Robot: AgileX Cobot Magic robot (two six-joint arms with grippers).
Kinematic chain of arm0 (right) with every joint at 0, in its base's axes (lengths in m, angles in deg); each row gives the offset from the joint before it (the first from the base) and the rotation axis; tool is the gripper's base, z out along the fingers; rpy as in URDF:
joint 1: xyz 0 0 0.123 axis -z
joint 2: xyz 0 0 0 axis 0.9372 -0.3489 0
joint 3: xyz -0.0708 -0.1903 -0.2 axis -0.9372 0.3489 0
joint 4: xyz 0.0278 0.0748 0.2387 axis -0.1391 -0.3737 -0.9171
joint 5: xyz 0 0 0 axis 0.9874 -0.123 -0.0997
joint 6: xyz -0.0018 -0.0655 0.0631 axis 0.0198 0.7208 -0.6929
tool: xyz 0 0 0 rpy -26.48 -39.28 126.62
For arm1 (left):
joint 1: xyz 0 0 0.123 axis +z
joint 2: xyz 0 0 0 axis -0.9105 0.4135 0
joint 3: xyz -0.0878 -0.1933 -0.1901 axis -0.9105 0.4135 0
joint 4: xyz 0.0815 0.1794 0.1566 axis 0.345 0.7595 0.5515
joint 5: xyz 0 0 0 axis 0.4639 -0.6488 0.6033
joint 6: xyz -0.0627 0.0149 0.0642 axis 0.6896 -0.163 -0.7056
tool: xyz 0 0 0 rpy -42.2 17.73 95.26
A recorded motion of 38 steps. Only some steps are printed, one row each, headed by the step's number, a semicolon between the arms.
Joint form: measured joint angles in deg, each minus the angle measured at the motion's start. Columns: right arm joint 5, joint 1, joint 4, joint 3, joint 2, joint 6; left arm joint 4, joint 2, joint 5, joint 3, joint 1, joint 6.
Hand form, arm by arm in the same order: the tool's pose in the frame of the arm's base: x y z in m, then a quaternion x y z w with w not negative. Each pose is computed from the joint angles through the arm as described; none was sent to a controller.
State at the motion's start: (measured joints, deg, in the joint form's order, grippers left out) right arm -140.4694 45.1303 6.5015 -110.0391 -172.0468 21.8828; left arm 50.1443 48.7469 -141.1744 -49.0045 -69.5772 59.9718
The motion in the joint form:
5: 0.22 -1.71 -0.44 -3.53 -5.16 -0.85; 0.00 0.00 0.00 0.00 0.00 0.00
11: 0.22 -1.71 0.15 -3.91 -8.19 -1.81; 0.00 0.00 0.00 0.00 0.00 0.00
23: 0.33 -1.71 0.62 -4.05 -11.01 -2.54; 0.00 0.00 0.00 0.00 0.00 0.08
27: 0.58 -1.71 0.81 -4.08 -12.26 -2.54; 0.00 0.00 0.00 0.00 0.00 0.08
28: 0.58 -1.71 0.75 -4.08 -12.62 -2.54; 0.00 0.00 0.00 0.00 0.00 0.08
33: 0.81 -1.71 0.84 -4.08 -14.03 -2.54; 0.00 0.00 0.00 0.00 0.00 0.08
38: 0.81 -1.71 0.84 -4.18 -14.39 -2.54; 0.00 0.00 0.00 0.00 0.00 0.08
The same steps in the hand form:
5: 0.4210 0.2209 0.2833 -0.08103 0.97680 0.13352 0.14649; -0.0104 0.0063 0.2648 0.00553 0.88003 0.00470 0.47486
11: 0.4288 0.2237 0.2597 -0.07235 0.98187 0.12156 0.12620; -0.0104 0.0063 0.2648 0.00553 0.88003 0.00470 0.47486
23: 0.4349 0.2260 0.2364 -0.06550 0.98602 0.11020 0.10650; -0.0104 0.0063 0.2648 0.00492 0.88004 0.00436 0.47486
27: 0.4376 0.2269 0.2258 -0.06511 0.98730 0.10546 0.09939; -0.0104 0.0063 0.2648 0.00492 0.88004 0.00436 0.47486
28: 0.4381 0.2273 0.2228 -0.06484 0.98770 0.10475 0.09632; -0.0104 0.0063 0.2648 0.00492 0.88004 0.00436 0.47486
33: 0.4405 0.2283 0.2107 -0.06423 0.98907 0.10010 0.08720; -0.0104 0.0063 0.2648 0.00492 0.88004 0.00436 0.47486
38: 0.4412 0.2286 0.2080 -0.06412 0.98934 0.09924 0.08512; -0.0104 0.0063 0.2648 0.00492 0.88004 0.00436 0.47486

